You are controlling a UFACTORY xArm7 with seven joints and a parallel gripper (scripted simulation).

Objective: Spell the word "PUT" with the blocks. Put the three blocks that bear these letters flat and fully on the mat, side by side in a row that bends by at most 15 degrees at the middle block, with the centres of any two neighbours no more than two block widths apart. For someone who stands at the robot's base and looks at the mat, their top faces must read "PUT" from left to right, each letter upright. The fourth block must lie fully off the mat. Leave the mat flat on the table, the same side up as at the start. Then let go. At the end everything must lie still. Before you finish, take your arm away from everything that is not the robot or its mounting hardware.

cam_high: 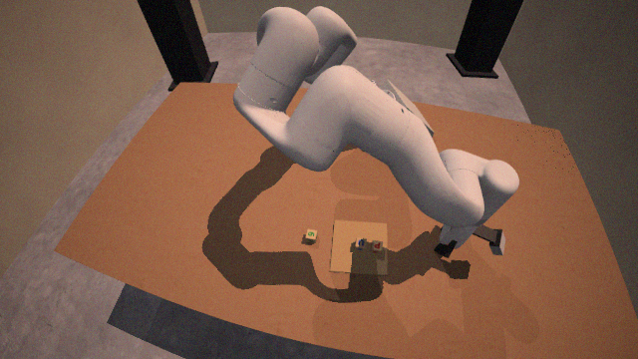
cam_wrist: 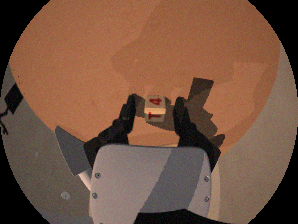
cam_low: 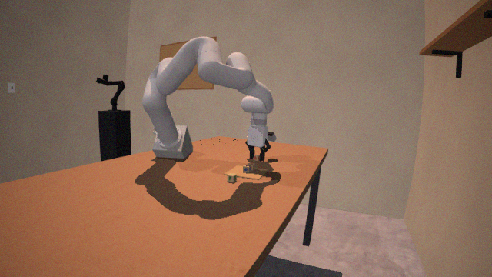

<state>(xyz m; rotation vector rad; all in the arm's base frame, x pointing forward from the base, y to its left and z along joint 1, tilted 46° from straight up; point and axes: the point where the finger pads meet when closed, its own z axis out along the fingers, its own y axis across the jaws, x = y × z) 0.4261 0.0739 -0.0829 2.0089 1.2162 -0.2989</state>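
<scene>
Right now my hand is 10 mm above the T block. Also, from my hand: tan mat (220 mm to the right, 20 mm below, 10 mm behind); P block (180 mm to the right).
</scene>
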